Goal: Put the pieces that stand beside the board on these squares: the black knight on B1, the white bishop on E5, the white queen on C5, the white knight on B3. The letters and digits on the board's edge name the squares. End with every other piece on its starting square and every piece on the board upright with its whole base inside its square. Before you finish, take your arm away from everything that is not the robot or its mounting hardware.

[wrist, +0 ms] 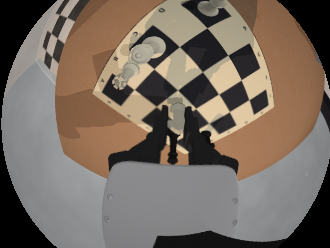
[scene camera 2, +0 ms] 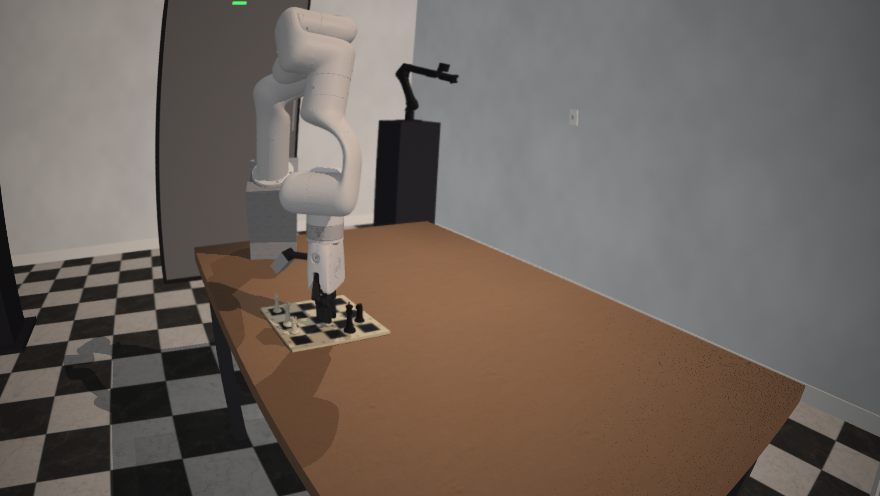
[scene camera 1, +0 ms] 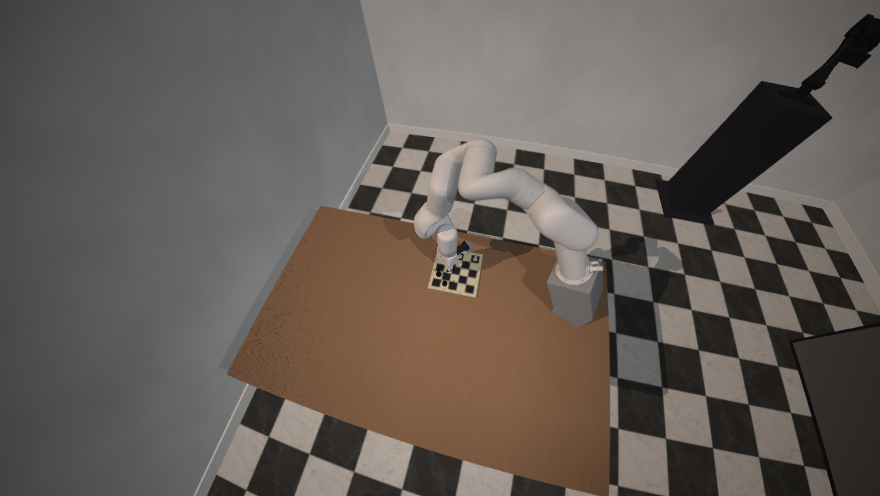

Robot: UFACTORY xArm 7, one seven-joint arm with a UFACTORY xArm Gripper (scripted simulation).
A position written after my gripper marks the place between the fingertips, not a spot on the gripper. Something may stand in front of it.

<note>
In view: my gripper (scene camera 2: 326, 319) and a chessboard (scene camera 2: 313, 334).
The chessboard is seen too in the wrist view (wrist: 214, 64) and in scene camera 1 (scene camera 1: 464, 281). My gripper shows as well in the wrist view (wrist: 176, 114).
</note>
